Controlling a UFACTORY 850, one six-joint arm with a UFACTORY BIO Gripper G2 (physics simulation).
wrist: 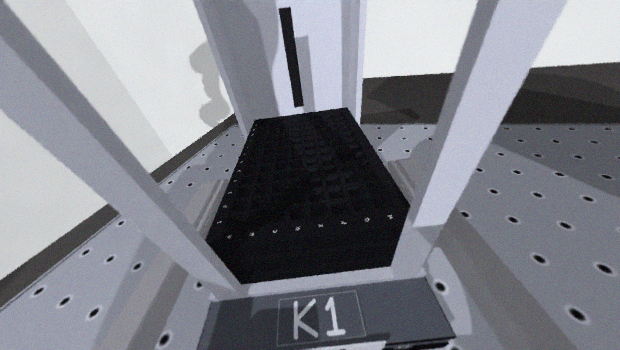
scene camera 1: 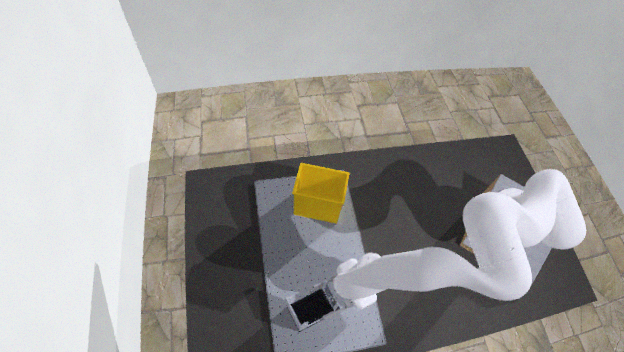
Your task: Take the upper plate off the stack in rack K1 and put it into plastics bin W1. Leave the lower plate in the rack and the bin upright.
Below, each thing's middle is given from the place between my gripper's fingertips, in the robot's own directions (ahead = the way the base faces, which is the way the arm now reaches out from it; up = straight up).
Labels:
My gripper is now 8 cm past the yellow bin W1 (scene camera 1: pixel 319 193), 38 cm to the left of it and 5 cm below it.

